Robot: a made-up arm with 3 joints. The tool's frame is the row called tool. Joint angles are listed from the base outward. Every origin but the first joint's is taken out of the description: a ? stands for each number. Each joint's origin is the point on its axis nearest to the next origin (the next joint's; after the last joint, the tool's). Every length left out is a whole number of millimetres.
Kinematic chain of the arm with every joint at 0, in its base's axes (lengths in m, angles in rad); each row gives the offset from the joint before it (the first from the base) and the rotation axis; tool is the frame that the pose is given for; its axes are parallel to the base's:
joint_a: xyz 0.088 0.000 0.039 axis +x
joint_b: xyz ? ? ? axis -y
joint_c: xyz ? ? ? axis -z
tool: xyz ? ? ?
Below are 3 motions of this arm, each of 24 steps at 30 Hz.
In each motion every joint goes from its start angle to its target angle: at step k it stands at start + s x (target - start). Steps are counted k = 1, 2, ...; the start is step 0. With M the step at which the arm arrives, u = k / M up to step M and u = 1 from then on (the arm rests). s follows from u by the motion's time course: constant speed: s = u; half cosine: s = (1 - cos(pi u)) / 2; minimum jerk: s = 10 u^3 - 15 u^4 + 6 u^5.
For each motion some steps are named. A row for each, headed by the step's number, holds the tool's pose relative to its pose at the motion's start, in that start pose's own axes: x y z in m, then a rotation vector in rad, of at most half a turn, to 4 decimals.
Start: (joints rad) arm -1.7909 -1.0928 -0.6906
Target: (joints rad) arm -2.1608 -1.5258 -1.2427
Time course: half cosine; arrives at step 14
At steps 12, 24:
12: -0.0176 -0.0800 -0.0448 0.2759 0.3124 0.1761
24: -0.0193 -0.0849 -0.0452 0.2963 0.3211 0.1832

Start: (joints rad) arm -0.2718 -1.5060 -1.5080
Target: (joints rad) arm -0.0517 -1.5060 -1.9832
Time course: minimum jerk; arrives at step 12
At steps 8, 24:
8: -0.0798 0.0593 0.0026 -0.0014 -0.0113 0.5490
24: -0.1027 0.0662 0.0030 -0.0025 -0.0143 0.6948

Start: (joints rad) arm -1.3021 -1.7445 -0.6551
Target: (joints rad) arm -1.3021 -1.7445 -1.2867
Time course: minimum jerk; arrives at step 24
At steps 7, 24:
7: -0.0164 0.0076 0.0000 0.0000 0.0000 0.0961
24: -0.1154 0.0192 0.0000 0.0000 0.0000 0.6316

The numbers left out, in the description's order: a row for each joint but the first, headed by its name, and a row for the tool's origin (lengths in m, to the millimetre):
joint_b: 0.000 0.202 -0.056
joint_c: 0.095 0.000 0.046
tool: 0.087 0.167 0.000

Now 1 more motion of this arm.
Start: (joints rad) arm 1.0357 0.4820 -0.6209
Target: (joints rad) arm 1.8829 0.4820 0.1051
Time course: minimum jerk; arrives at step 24
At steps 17, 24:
17: 0.0863 -0.2529 0.2004 0.6256 -0.2026 -0.9268
24: 0.0764 -0.3110 0.2153 0.7597 -0.2004 -1.0826

